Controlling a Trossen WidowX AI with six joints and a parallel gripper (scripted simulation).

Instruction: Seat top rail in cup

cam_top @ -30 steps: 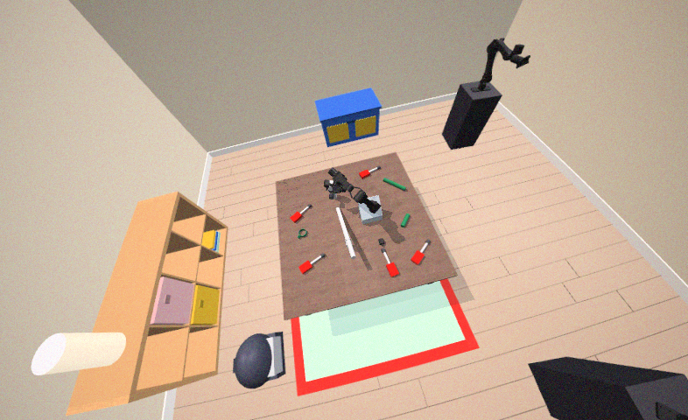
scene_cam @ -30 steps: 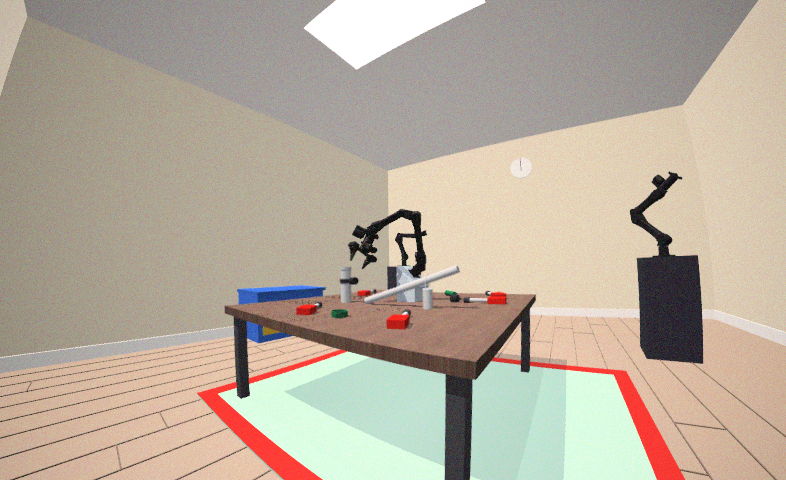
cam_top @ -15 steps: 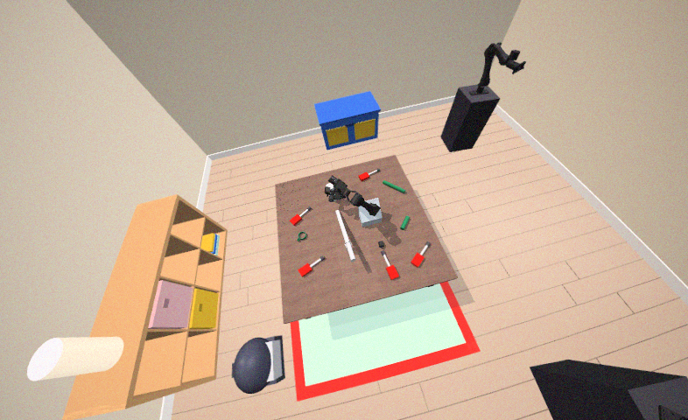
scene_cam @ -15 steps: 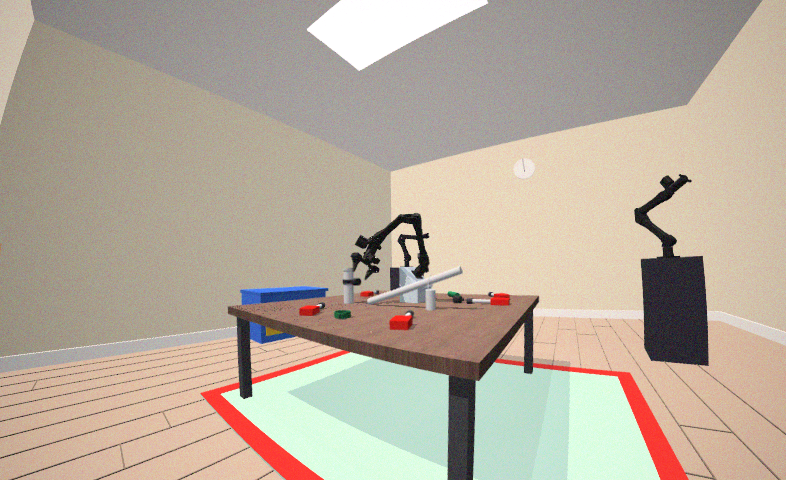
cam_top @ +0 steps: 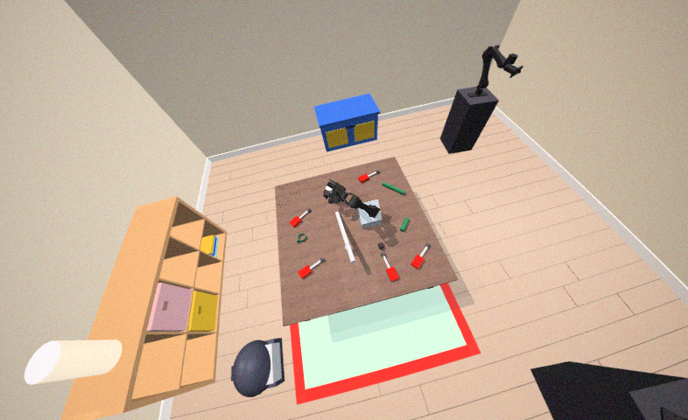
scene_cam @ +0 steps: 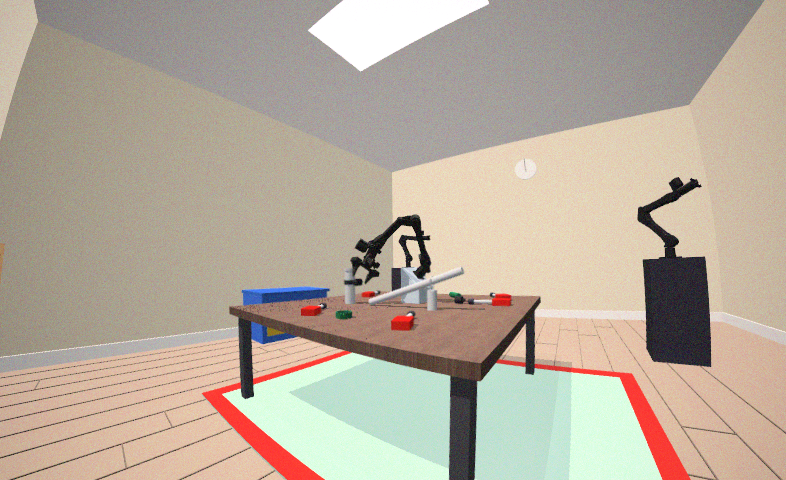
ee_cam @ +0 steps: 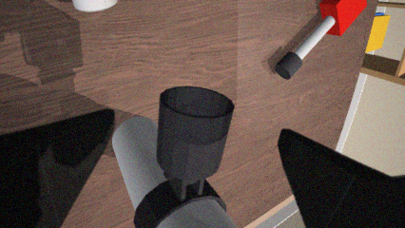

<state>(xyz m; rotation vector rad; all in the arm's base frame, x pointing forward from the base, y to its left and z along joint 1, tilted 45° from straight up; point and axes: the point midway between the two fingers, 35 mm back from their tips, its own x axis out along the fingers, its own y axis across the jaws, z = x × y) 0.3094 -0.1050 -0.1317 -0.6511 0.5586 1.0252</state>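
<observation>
Now: gripper tip 5 cm to the left of the dark brace band and 1 cm above it. The rest, counted from my gripper tip: loop cap: 9 cm behind, 43 cm to the left, 3 cm below.
</observation>
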